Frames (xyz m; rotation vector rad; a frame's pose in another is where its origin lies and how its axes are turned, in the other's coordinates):
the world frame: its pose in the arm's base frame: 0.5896 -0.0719 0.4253 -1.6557 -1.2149 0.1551
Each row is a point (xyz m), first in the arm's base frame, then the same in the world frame.
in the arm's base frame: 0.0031 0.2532 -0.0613
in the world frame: -0.2437 0.0211 0.7916
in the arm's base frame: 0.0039 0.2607 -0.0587
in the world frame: -0.2364 0.0199 0.7947
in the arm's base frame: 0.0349 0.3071 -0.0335
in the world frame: -0.1753 0.0218 0.7941
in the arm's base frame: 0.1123 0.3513 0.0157
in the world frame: -0.0831 0.0343 0.7527
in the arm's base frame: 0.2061 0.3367 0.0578
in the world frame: -0.0310 0.0602 0.6667
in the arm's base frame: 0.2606 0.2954 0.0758
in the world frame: -0.0286 0.0789 0.5985
